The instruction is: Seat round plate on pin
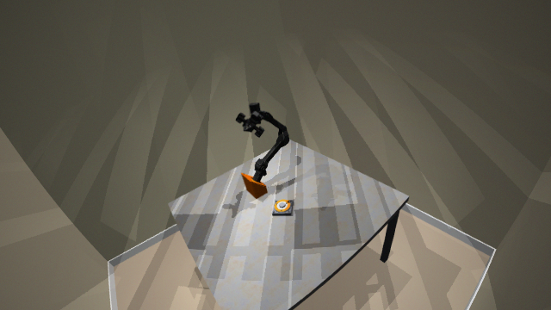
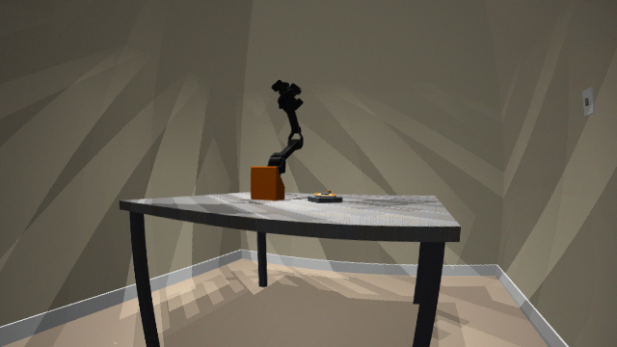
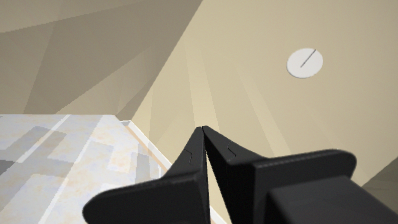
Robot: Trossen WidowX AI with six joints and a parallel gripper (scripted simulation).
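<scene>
Now: the round plate 16 cm ahead of my gripper tip, 8 cm to the left of it and 51 cm below it.
</scene>
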